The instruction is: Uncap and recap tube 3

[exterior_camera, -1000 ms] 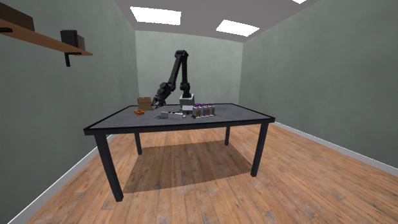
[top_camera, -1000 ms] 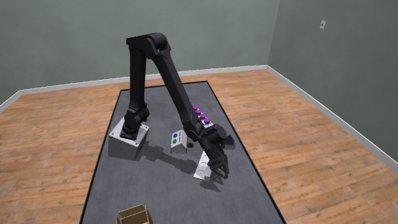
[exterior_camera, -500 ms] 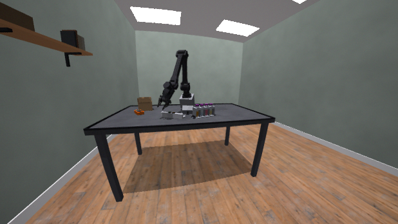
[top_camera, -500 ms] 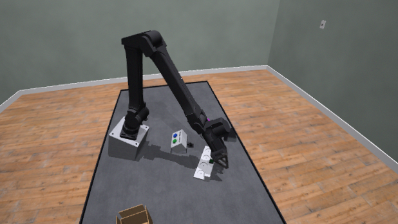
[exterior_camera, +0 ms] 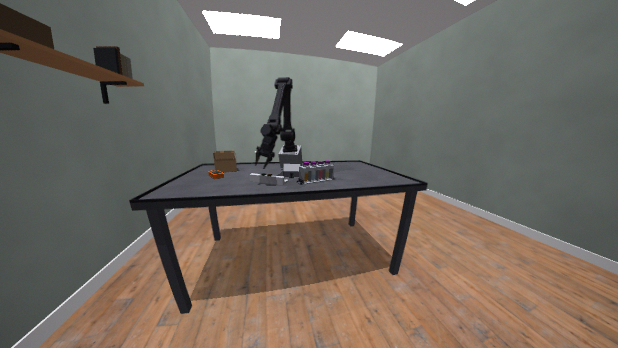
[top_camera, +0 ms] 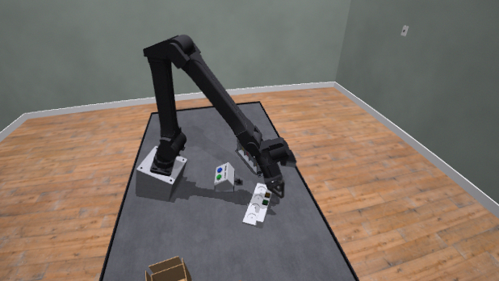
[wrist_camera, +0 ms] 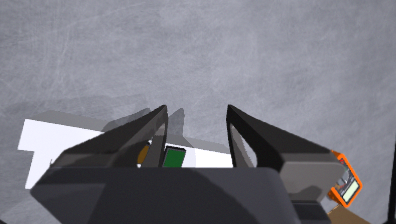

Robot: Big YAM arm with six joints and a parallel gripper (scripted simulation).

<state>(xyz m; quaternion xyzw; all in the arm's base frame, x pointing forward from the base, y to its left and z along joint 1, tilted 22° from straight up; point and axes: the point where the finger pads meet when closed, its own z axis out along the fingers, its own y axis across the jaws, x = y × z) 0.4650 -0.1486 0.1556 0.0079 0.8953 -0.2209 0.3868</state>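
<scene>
Right now my hand is 8 cm past the cap and 31 cm to the right of it. Also, from my hand: blue key (25 cm behind, 20 cm to the left, 5 cm below); key housing (23 cm behind, 18 cm to the left, 6 cm below); green key (25 cm behind, 15 cm to the left, 5 cm below).
</scene>
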